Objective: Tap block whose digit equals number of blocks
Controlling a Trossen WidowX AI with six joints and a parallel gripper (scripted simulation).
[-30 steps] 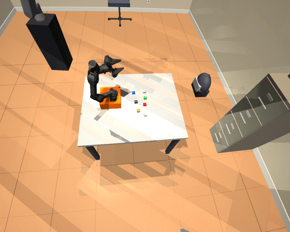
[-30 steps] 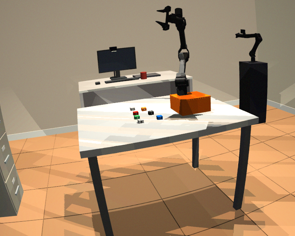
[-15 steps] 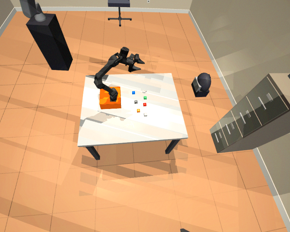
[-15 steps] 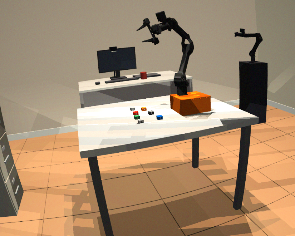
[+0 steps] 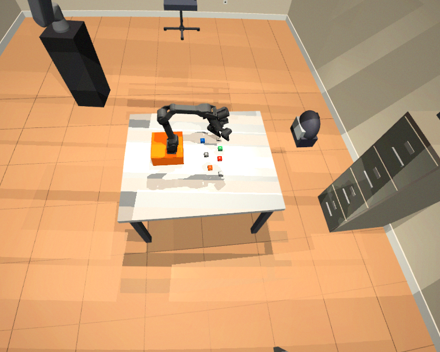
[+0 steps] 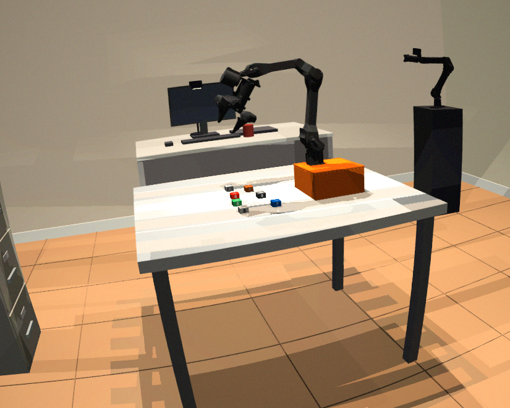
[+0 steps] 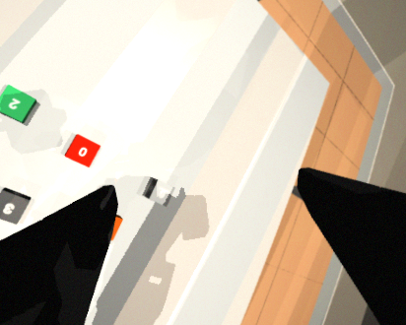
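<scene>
My gripper tip is now 14 cm past the blue block, 18 cm to the right of it and 27 cm above it. From my gripper tip the other things lie so: orange block 8 cm behind, 6 cm to the right, 27 cm below; then green block 1 cm behind, 12 cm to the left, 27 cm below; then red block 1 cm behind, 2 cm to the left, 27 cm below.
</scene>
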